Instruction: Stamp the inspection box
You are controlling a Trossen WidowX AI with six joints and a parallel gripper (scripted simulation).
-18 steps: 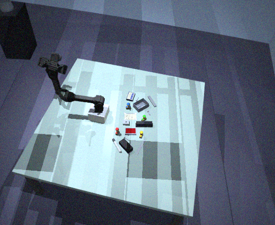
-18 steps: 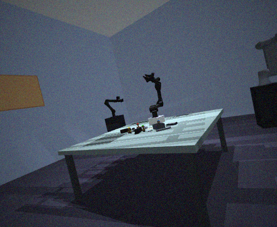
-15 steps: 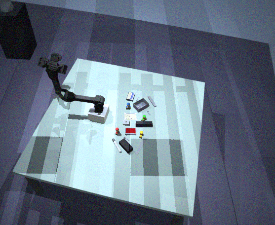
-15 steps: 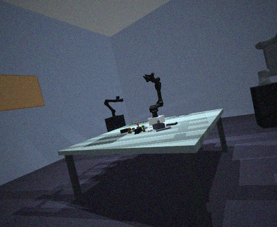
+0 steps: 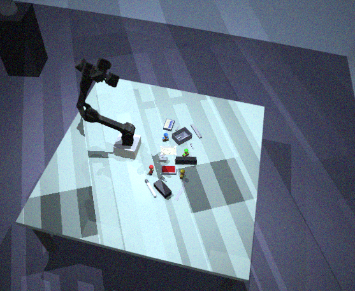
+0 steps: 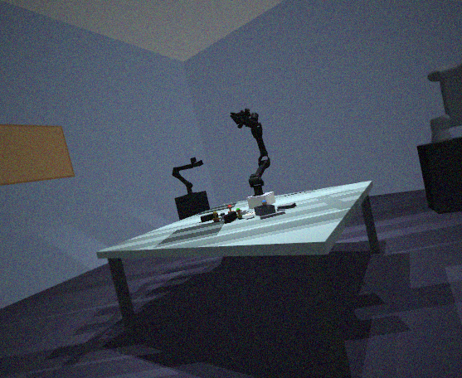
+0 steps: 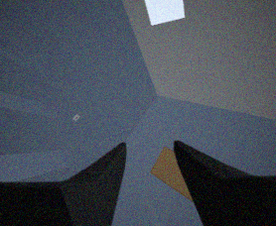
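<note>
Right now the green-knobbed stamp is 670 mm below my gripper tip, 420 mm ahead of it and 80 mm to the left of it. Round my gripper tip: pen (680 mm below, 210 mm ahead, 170 mm to the right); grey tile (670 mm below, 270 mm ahead, 30 mm to the left); red stamp (670 mm below, 210 mm ahead, 70 mm to the right).
</note>
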